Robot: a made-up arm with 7 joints. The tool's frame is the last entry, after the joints. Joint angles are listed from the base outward.
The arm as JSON. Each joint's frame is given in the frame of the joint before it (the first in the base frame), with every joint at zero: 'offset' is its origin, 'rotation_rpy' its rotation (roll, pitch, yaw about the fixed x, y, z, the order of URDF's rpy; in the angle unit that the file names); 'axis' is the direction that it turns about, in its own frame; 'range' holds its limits. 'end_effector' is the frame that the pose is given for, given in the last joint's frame.
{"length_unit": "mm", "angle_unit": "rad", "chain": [
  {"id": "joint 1", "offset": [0.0, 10.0, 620.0], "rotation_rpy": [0.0, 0.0, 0.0], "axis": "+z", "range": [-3.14, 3.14]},
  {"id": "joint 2", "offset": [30.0, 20.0, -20.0], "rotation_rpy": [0.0, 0.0, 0.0], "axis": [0.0, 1.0, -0.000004], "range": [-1.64, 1.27]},
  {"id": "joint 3", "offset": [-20.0, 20.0, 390.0], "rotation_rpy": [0.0, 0.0, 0.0], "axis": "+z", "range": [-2.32, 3.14]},
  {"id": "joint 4", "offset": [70.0, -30.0, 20.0], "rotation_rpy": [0.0, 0.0, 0.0], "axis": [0.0, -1.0, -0.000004], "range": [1.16, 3.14]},
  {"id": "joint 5", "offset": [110.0, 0.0, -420.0], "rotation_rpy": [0.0, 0.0, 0.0], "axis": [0.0, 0.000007, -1.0], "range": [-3.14, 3.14]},
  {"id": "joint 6", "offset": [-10.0, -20.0, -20.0], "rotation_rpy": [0.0, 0.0, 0.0], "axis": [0.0, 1.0, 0.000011], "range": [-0.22, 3.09]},
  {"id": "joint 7", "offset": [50.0, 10.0, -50.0], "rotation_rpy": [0.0, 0.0, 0.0], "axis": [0.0, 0.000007, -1.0], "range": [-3.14, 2.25]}
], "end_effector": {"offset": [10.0, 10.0, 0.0], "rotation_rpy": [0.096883, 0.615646, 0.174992]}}
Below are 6 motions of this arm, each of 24 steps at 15 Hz.
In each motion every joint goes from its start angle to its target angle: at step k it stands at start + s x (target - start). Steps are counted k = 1, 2, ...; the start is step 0. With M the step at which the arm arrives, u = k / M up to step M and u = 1 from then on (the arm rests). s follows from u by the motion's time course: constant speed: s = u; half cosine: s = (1 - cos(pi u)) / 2; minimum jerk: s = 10 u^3 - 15 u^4 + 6 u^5.
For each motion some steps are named. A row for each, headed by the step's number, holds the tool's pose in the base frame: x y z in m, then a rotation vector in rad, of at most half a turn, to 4 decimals.
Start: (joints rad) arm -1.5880 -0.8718 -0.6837 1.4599 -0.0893 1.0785 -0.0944
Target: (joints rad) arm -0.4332 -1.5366 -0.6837 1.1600 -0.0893 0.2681 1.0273
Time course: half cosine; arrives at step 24
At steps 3, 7, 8, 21, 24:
3: -0.3603 0.0466 1.1982 -0.3451 -0.6873 -1.9366
7: -0.3746 0.0274 1.1819 -0.2948 -0.9897 -1.8158
8: -0.3803 0.0193 1.1751 -0.2601 -1.0935 -1.7677
21: -0.4286 -0.1802 1.0355 0.9285 -2.0814 -0.9024
24: -0.4263 -0.1953 1.0258 1.0226 -2.1020 -0.8472

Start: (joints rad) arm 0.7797 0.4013 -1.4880 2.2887 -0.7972 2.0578 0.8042
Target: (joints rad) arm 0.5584 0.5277 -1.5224 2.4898 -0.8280 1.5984 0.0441
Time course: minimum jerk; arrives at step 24
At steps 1, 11, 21, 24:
1: 0.4277 -0.0659 1.3378 -0.5927 0.0409 -1.8604
11: 0.4457 -0.0499 1.3581 -0.8204 0.0823 -1.6009
21: 0.4771 -0.0240 1.3732 -1.1972 0.2234 -1.2685
24: 0.4781 -0.0232 1.3734 -1.2088 0.2291 -1.2592

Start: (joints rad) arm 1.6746 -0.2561 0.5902 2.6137 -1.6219 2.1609 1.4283
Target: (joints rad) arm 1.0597 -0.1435 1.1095 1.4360 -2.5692 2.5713 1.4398
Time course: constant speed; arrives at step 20
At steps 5, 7, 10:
5: -0.1501 0.1296 1.4727 0.6665 -0.6717 -0.3278
7: -0.1849 0.1786 1.4509 0.5856 -0.8079 -0.3904
10: -0.2302 0.2499 1.4069 0.4816 -1.0161 -0.4735

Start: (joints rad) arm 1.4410 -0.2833 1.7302 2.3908 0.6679 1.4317 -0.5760
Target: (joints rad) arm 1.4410 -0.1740 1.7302 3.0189 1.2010 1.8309 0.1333
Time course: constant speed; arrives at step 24
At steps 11, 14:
11: -0.2892 -0.2032 1.4441 -0.4570 -0.2112 -2.0117
14: -0.2482 -0.1969 1.4577 -0.4478 -0.2889 -1.9764

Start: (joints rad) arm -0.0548 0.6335 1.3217 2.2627 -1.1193 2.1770 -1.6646
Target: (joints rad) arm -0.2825 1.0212 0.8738 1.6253 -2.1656 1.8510 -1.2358
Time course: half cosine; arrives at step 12
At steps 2, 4, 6, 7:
2: 0.6518 0.3379 1.0803 -1.1009 0.8910 2.1792
4: 0.7137 0.3186 0.9904 -1.2150 1.1178 1.9533
6: 0.7767 0.2798 0.8574 -1.4122 1.3685 1.6922
7: 0.7979 0.2556 0.7851 -1.5324 1.4687 1.5856

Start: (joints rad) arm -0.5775 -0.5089 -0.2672 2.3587 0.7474 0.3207 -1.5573
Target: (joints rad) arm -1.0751 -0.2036 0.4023 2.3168 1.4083 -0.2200 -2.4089
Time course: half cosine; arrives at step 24
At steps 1, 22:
1: -0.1500 0.0060 1.4856 -1.7196 -1.2962 -0.3267
22: 0.1872 -0.0973 1.4654 -1.7894 -1.0559 -0.5074

